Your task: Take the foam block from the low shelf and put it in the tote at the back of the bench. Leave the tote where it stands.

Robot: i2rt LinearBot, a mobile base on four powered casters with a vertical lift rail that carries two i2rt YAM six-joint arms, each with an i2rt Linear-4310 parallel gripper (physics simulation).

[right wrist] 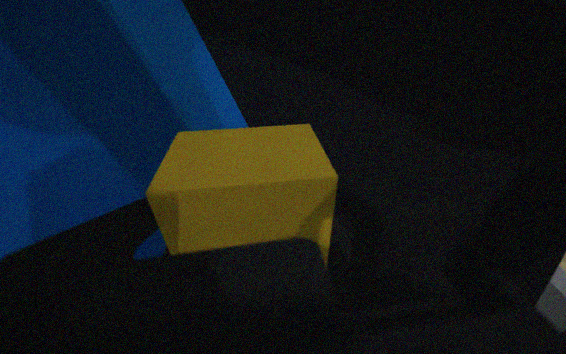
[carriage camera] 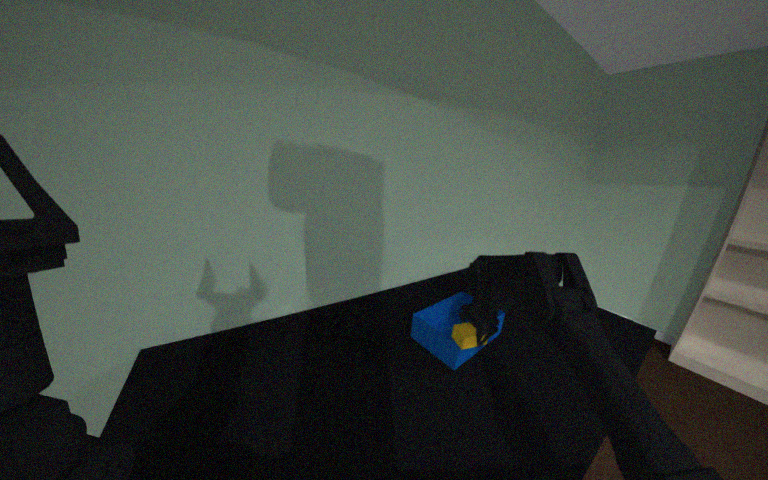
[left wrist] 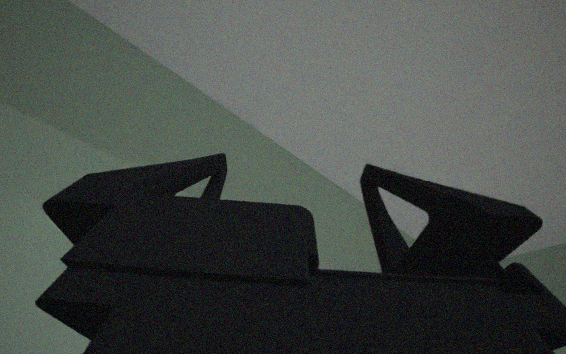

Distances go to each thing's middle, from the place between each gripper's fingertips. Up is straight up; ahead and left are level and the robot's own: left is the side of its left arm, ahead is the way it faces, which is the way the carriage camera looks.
Labels:
Right now my right hand is 20 mm below the yellow foam block (right wrist: 219, 188), 10 mm to the right of it and 10 mm past it. The rest, counted from my right hand: blue tote (carriage camera: 432, 327) (140 mm ahead, 50 mm below).
My left hand is 47 cm short of the yellow foam block, 58 cm to the left of it and 49 cm above it. Round my left hand: blue tote 62 cm ahead, 60 cm to the right, 56 cm below.

